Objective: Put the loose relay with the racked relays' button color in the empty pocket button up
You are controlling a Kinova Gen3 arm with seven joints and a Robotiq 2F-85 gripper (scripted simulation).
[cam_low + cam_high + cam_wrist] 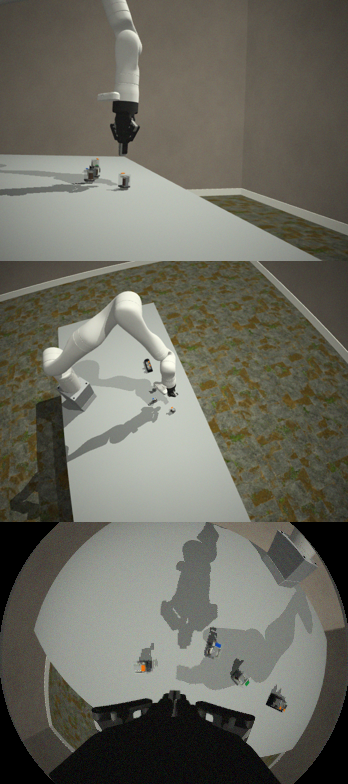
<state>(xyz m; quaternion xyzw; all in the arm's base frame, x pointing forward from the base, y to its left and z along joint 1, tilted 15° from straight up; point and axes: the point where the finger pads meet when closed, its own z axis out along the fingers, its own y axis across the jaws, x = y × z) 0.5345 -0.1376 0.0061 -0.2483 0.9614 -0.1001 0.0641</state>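
Now: hand 90 mm past the blue-button relay, 80 mm above it and 30 mm to the right of it. Also, from my hand: green-button relay 110 mm to the left, 80 mm below, 70 mm behind.
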